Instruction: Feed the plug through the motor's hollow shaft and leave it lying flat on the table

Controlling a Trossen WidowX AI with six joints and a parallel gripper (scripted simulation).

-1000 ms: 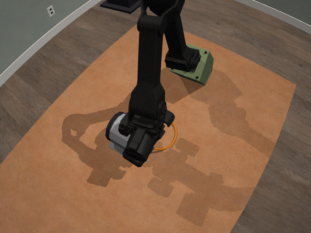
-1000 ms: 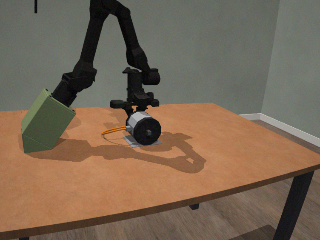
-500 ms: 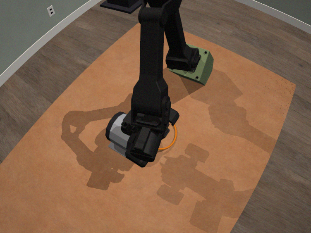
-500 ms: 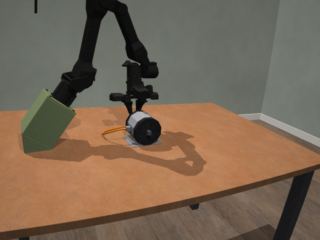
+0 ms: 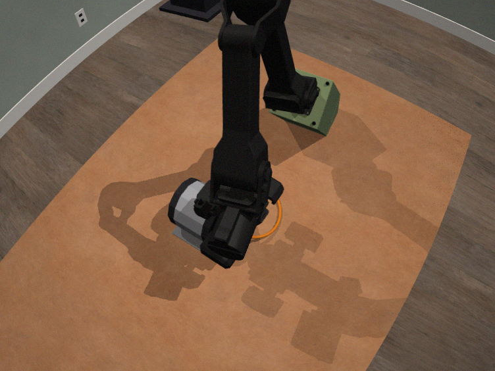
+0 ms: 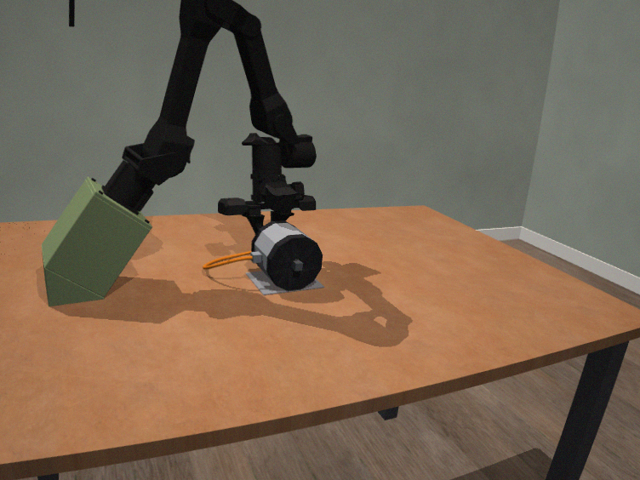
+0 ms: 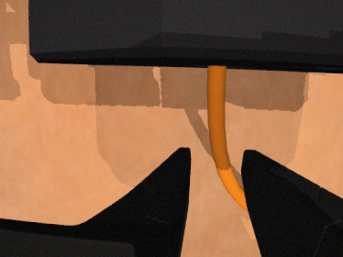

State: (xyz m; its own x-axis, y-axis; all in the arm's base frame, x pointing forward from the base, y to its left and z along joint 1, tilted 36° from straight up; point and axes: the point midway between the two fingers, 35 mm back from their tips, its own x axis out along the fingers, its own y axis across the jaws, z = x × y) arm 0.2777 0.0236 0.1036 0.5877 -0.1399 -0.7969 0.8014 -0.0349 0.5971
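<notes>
Now: hand 130 mm to the left of the grey plug and 20 mm above it.
</notes>
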